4 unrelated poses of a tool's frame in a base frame.
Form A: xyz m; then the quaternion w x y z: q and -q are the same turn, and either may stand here.
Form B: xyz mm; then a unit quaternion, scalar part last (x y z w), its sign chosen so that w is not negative. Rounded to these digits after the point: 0 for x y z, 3 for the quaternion.
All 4 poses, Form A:
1: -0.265 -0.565 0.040 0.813 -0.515 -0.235 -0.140
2: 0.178 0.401 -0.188 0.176 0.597 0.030 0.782
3: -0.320 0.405 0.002 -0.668 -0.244 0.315 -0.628
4: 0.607 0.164 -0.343 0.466 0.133 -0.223 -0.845
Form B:
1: -265 -565 40 -0.515 -0.235 -0.140 0.813
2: 178 401 -188 0.597 0.030 0.782 0.176
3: -320 405 2 0.244 -0.315 0.628 0.668
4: 607 164 -343 0.133 -0.223 -0.845 0.466
